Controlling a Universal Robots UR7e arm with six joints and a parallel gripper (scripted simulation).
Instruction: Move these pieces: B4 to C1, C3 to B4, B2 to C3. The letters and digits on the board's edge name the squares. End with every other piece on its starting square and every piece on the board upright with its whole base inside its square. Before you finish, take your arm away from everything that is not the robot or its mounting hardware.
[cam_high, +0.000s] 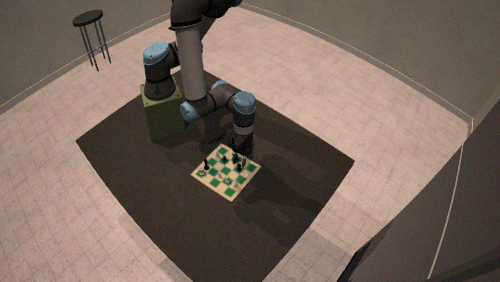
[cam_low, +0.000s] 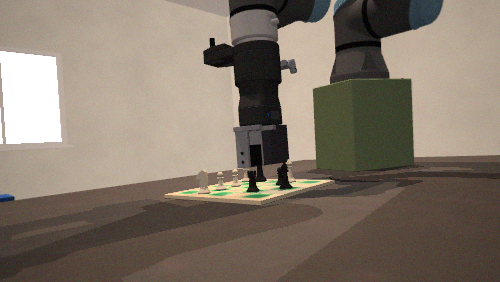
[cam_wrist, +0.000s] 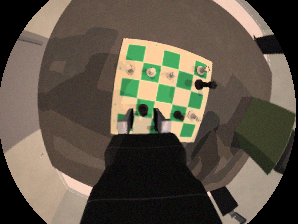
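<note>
The cream chessboard lies 4 cm behind my hand, 4 cm to the right of it and 6 cm below it.
</note>
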